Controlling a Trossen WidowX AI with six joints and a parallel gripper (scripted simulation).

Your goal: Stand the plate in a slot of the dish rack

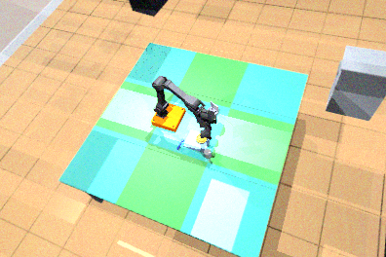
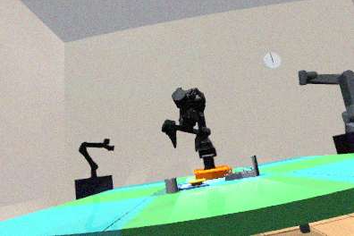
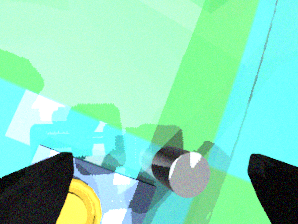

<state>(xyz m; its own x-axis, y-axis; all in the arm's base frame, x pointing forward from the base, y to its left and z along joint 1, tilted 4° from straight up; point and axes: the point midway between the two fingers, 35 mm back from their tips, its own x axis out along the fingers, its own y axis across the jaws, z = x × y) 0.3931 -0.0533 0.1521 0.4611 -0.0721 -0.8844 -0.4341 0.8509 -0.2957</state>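
My gripper tip is 9 cm past the yellow plate, 1 cm to the right of it and 13 cm above it. The rest, counted from my gripper tip: pale blue mat: 11 cm behind, 1 cm to the right, 14 cm below; cup: 7 cm to the right, 12 cm below; blue spoon: 20 cm behind, 7 cm to the right, 14 cm below.
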